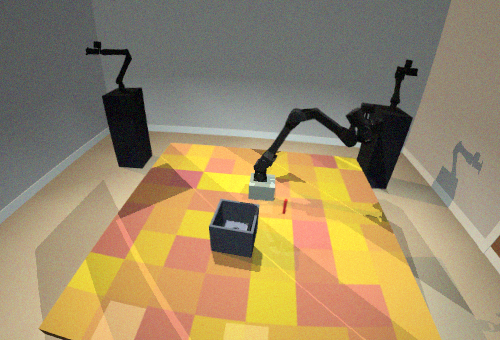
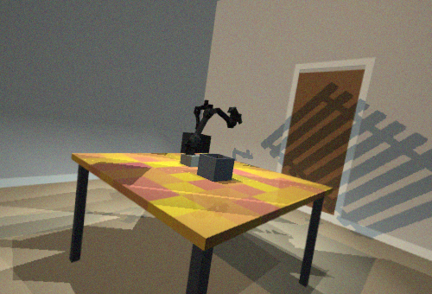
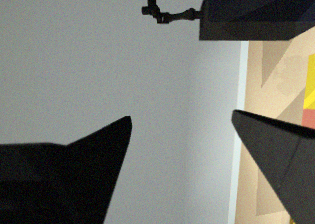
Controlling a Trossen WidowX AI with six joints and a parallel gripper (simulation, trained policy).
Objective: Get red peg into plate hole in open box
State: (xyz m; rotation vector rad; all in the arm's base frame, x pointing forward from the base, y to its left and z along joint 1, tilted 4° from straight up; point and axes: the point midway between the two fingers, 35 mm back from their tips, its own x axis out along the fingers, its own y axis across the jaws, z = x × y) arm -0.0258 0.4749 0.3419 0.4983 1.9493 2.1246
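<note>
Now: the red peg 37 cm to the right of my gripper tip, 37 cm below it and 24 cm ahead of it. From my gripper tip the other things lie so: grey plate: 58 cm to the right, 42 cm ahead, 37 cm below.
</note>
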